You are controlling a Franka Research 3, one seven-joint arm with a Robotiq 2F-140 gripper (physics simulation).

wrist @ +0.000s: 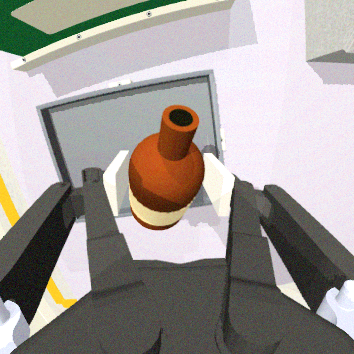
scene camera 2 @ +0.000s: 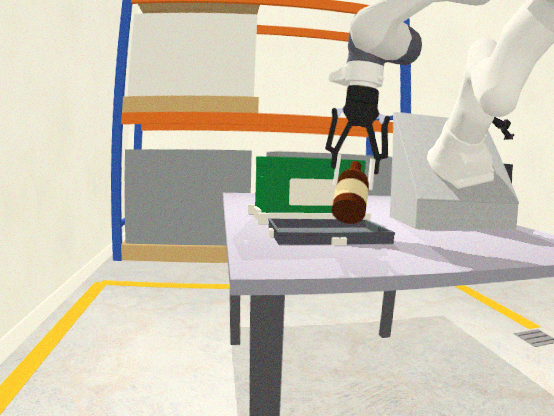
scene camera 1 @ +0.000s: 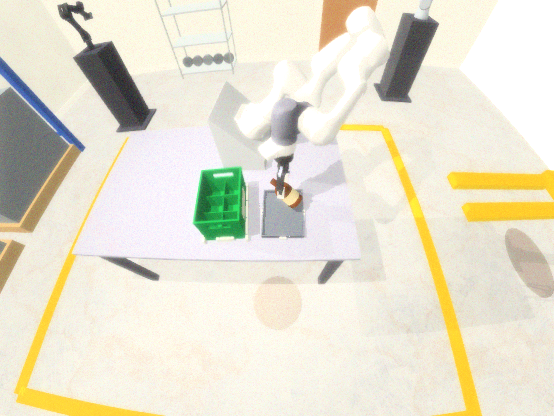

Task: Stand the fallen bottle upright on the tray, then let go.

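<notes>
The brown bottle point(scene camera 1: 292, 197) point(scene camera 2: 350, 192) point(wrist: 165, 175) with a cream label is held tilted, its neck up towards the robot's side and its base slanting down towards scene camera 2. My gripper point(scene camera 1: 283, 187) point(scene camera 2: 354, 174) point(wrist: 165, 166) is shut on the bottle, with one white pad on each side of its body. The dark grey tray point(scene camera 1: 282, 223) point(scene camera 2: 300, 239) point(wrist: 95, 135) lies flat on the table below. In scene camera 2 the base appears a little above the tray; the exact gap is hard to tell.
A green divided crate point(scene camera 1: 220, 230) point(scene camera 2: 272, 185) point(wrist: 12, 37) stands beside the tray, with cream strips at its foot. The grey sloped robot mount point(scene camera 1: 235, 125) point(scene camera 2: 465, 215) stands at the back of the table point(scene camera 1: 150, 200) point(scene camera 2: 300, 285).
</notes>
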